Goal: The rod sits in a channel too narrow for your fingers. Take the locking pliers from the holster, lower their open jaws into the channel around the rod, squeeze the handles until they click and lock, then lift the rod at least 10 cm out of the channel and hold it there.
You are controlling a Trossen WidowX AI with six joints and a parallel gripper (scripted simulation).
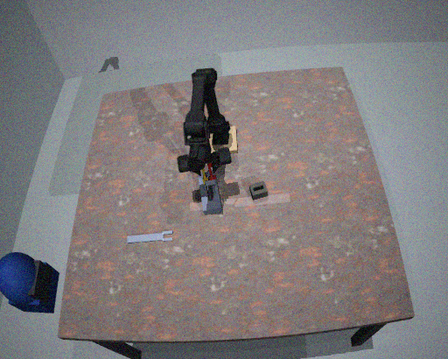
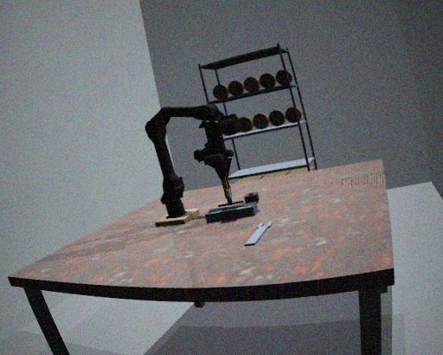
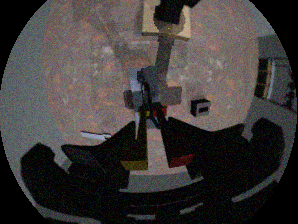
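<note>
Right now the grey channel block is 10 mm to the right of my gripper tip and 120 mm below it. Also, from my gripper tip: flat grey forked bar 200 mm ahead, 200 mm to the right, 130 mm below; then small dark holster 10 mm behind, 180 mm to the left, 130 mm below.
</note>
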